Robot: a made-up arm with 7 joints. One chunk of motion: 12 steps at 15 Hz.
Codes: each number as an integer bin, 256 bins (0 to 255) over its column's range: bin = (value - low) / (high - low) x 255, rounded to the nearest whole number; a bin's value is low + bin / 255 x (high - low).
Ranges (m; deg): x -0.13..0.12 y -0.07..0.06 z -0.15..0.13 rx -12..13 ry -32..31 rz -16..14
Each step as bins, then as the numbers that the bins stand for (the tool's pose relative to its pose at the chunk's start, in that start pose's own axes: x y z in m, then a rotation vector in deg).
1 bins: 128 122 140 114 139 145
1 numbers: -0.0045 -0.0078 0.0037 -0.82 2.34 1.06
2 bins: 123 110 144 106 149 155
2 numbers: -0.0094 -0.0139 0.0081 -1.61 4.81 2.24
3 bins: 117 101 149 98 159 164
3 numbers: -0.0153 -0.0185 0.0136 -2.39 7.28 3.29
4 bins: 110 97 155 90 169 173
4 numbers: -0.0222 -0.0205 0.0202 -3.18 9.75 4.35
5 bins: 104 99 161 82 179 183
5 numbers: -0.0280 -0.0195 0.0268 -3.96 12.22 5.53
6 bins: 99 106 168 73 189 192
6 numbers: -0.0329 -0.0160 0.0345 -4.84 14.69 6.59
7 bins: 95 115 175 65 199 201
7 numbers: -0.0369 -0.0114 0.0422 -5.63 17.16 7.65
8 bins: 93 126 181 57 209 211
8 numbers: -0.0388 -0.0058 0.0487 -6.41 19.64 8.82
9 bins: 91 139 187 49 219 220
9 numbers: -0.0408 0.0009 0.0553 -7.20 22.11 9.88
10 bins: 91 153 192 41 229 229
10 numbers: -0.0408 0.0080 0.0608 -7.98 24.58 10.94
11 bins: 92 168 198 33 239 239
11 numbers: -0.0398 0.0156 0.0674 -8.76 27.05 12.12
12 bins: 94 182 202 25 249 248
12 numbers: -0.0378 0.0228 0.0718 -9.55 29.52 13.18
